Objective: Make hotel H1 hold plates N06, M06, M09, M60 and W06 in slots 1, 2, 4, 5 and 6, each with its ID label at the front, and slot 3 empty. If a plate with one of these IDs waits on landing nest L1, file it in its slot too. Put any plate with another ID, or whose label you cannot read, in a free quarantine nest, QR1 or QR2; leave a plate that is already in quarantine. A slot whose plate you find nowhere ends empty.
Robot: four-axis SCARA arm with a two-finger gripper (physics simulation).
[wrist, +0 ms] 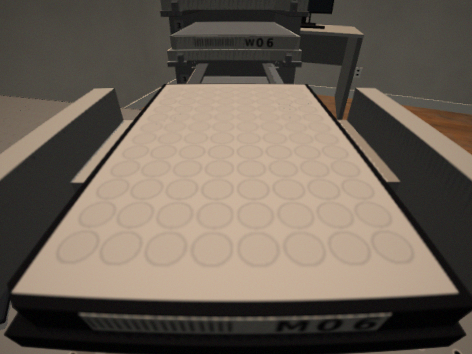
Labels:
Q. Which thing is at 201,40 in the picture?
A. A plate W06.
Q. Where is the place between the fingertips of my gripper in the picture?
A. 235,108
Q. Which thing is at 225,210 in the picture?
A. A plate M06.

